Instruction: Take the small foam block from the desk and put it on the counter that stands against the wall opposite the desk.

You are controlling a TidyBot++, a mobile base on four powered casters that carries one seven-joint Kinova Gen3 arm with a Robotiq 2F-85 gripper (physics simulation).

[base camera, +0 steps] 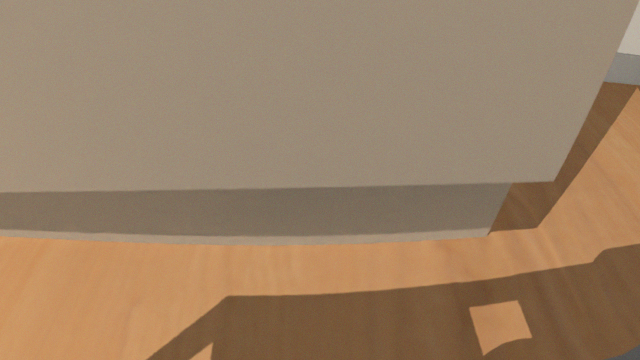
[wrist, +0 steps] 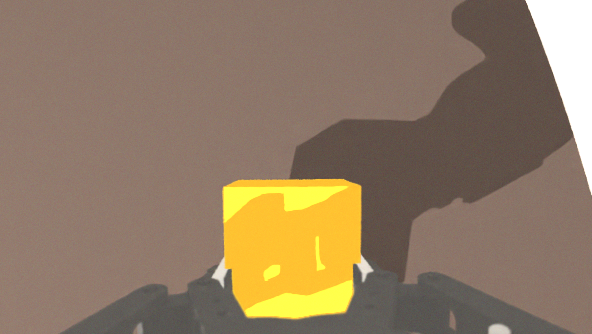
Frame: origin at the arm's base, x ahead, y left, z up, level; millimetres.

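Seen in the pictures: gripper, fingertip midpoint: (wrist: 292,271).
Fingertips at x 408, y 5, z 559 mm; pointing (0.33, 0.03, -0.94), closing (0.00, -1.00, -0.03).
Observation:
A point is followed by its place in that frame.
The small foam block (wrist: 292,220) {x 430, y 4, z 593 mm}, yellow and orange, is between the fingers of my gripper (wrist: 292,271) {x 408, y 6, z 559 mm} at the bottom middle of the wrist view. The gripper is shut on it, with one finger on each side. Behind the block in that view is the flat brown top of the counter (wrist: 140,110) {x 535, y 125, z 513 mm} (base camera: 300,95) {x 307, y 6, z -161 mm}; how high the block is over it is hard to tell. In the base camera view the counter's plain grey-beige front fills the upper part. The gripper and the block do not show in the base camera view. The desk does not show in either view.
A dark shadow of the arm and gripper lies across the brown top. The top's edge runs down the right side of the wrist view, white beyond it. The base camera view shows wooden floor (base camera: 100,280) {x 311, y 279, z -397 mm} before the counter, and a grey baseboard (base camera: 624,69) {x 857, y -916, z -352 mm} at the right.

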